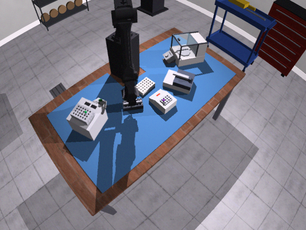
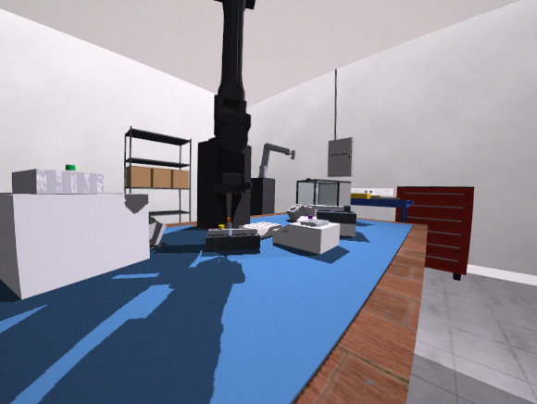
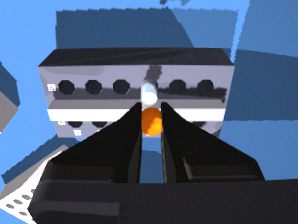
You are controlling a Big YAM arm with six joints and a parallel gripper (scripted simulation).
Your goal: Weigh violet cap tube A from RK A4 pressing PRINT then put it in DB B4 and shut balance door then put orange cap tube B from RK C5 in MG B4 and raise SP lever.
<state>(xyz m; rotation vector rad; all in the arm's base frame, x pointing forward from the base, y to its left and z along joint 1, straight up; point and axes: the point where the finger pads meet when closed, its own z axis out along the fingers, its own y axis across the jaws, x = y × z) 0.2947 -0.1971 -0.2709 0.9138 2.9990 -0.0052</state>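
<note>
My hand is 10 mm past the magnet block MG, 20 mm to the right of it and 50 mm above it. The rest, counted from my hand: tube rack RK: 70 mm behind, 190 mm to the left, 60 mm below; then violet-capped tube: 140 mm ahead, 150 mm to the left, 10 mm below; then yellow-capped tube: 40 mm behind, 40 mm below.
</note>
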